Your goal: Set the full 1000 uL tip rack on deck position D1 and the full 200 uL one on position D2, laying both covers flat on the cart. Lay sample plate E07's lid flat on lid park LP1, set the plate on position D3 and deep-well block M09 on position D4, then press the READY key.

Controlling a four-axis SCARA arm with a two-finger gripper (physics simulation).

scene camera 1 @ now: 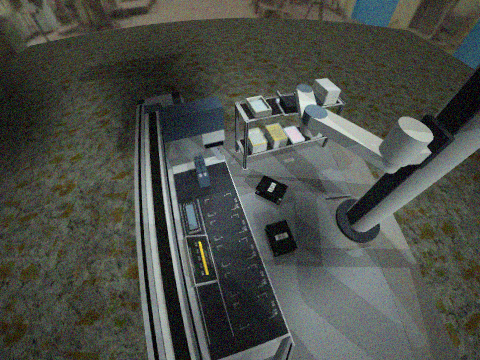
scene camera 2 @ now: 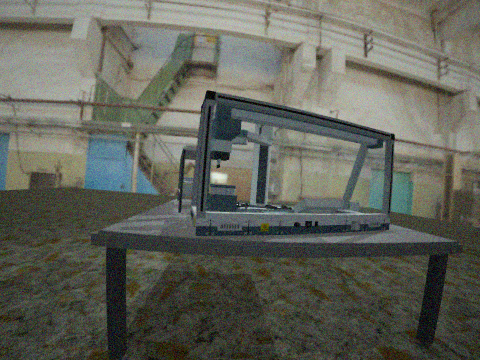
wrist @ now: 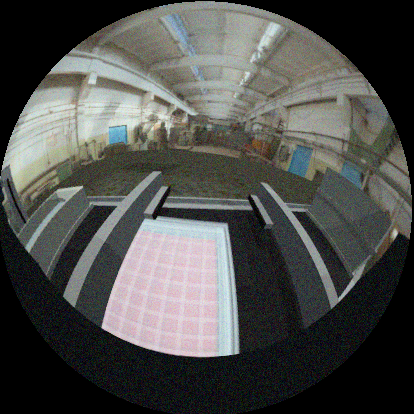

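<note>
My gripper (wrist: 210,184) is open and empty. Its fingers stand a moderate gap apart over the cart's top shelf; in scene camera 1 the arm hides them. A flat, pale-rimmed piece with a pink grid (wrist: 172,285) lies below, left of the gap's middle, with its left edge behind the left finger; its label does not show. An open pale box (scene camera 1: 258,105) (wrist: 50,220) stands left of it on the cart (scene camera 1: 245,145), and a tall grey-white box (scene camera 1: 327,91) (wrist: 350,220) stands to the right. The dark deck (scene camera 1: 240,305) has corner brackets marking its positions. I cannot make out the READY key.
The cart's lower shelf holds a white-and-yellow box (scene camera 1: 257,140), a yellow box (scene camera 1: 275,136) and a pink-topped box (scene camera 1: 294,134). Two black pads with white labels (scene camera 1: 270,189) (scene camera 1: 280,237) lie between deck and arm column (scene camera 1: 358,220). A gantry frame (scene camera 1: 150,225) (scene camera 2: 300,112) runs along the deck.
</note>
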